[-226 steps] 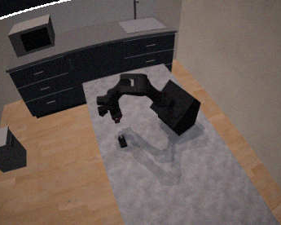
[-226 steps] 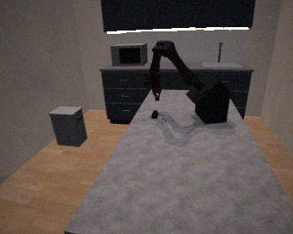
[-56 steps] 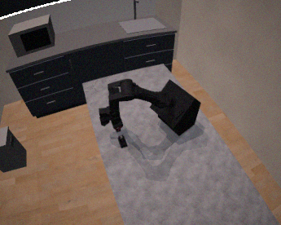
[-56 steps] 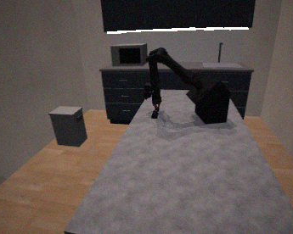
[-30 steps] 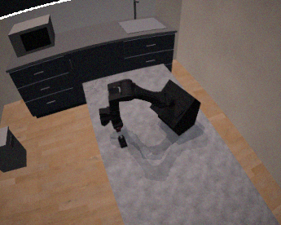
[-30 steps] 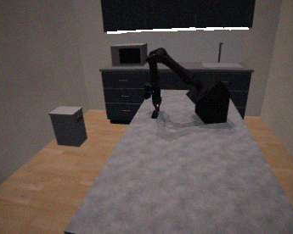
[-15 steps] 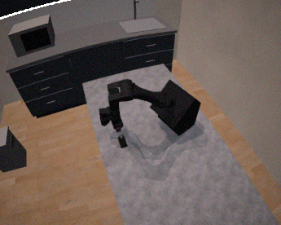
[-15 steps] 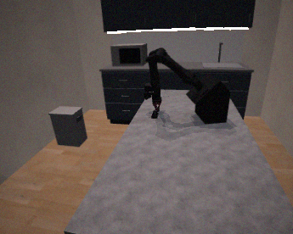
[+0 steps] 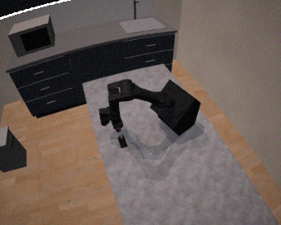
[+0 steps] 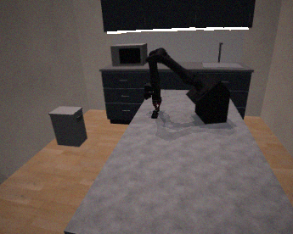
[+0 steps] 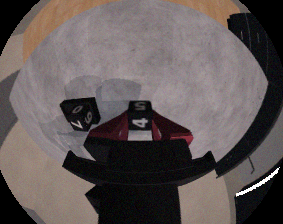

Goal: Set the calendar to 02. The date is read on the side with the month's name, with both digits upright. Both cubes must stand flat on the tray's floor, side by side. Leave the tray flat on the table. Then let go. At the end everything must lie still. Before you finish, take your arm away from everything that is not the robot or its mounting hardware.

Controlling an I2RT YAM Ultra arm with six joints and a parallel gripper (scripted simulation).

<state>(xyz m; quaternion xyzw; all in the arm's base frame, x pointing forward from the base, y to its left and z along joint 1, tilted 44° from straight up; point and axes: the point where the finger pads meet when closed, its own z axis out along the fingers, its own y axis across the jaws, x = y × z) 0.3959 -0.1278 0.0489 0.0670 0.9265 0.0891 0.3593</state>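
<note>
The dark calendar cube lies right at my hand. From my hand the other things lie so: dark tray (10 mm ahead, 110 mm to the left, 10 mm below).
</note>
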